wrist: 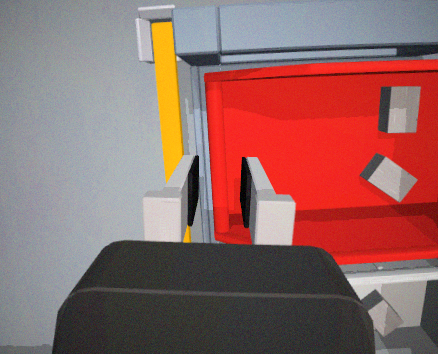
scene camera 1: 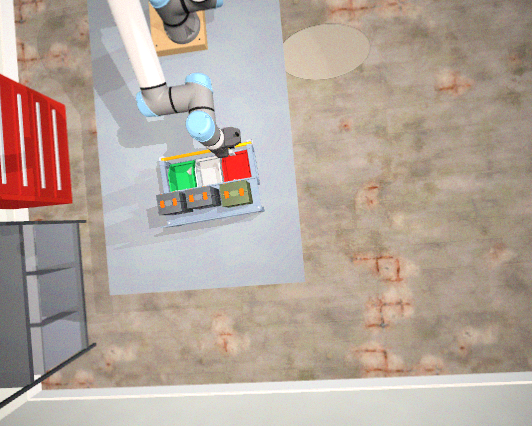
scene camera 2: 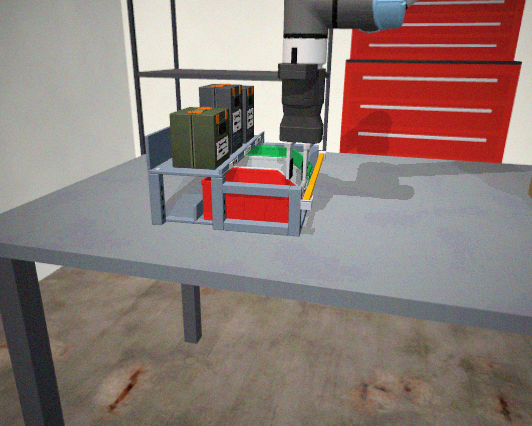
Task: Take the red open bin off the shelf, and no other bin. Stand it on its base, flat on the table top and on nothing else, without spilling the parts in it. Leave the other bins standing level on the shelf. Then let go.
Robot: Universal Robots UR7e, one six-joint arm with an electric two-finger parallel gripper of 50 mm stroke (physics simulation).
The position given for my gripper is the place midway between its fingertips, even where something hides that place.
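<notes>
An olive case point(scene camera 2: 199, 135) is part of what I see, and scene camera 1 point(scene camera 1: 238, 193) shows it too, though in the wrist view the case is out of frame. There is a white bin point(scene camera 2: 248, 162). I also see a yellow strip point(wrist: 165, 60) and a red open bin point(scene camera 2: 244, 207), the red open bin appearing in the wrist view point(wrist: 314, 127) as well. My own gripper point(scene camera 2: 296, 178) is visible to me, and I find it again in the wrist view point(wrist: 219, 177).
</notes>
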